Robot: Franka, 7 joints.
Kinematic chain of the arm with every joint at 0, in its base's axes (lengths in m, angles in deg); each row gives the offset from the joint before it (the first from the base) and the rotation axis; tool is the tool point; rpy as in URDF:
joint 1: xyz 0 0 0.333 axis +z
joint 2: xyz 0 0 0 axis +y
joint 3: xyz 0 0 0.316 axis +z
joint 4: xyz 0.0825 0 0 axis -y
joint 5: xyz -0.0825 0 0.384 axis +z
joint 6: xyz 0 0 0 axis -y
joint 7: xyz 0.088 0 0 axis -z
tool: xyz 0 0 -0.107 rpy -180 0 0
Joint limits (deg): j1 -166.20..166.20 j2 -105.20..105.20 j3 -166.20..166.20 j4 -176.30..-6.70 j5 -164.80..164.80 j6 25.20..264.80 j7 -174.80..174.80
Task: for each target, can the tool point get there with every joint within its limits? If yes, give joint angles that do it. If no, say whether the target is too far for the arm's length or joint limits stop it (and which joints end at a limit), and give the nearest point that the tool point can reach.
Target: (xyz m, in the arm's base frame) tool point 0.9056 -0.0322 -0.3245
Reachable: no: too far | nearest point 0.6988 -0.0248 -0.1600 | short by 0.264 m
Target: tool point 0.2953 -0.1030 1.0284
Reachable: yes | joints -72.92 20.34 136.03 -33.57 -98.91 62.18 129.09
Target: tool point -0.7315 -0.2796 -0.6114
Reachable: no: too far | nearest point -0.5319 -0.2033 -0.2771 | short by 0.397 m
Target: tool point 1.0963 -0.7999 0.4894
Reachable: no: too far | nearest point 0.6885 -0.5023 0.4312 | short by 0.508 m
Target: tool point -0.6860 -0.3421 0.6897
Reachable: yes | joints 38.80 -85.80 27.48 -36.90 21.00 133.56 47.16
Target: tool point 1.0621 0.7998 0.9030
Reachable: no: too far | nearest point 0.6299 0.4743 0.6710 | short by 0.589 m
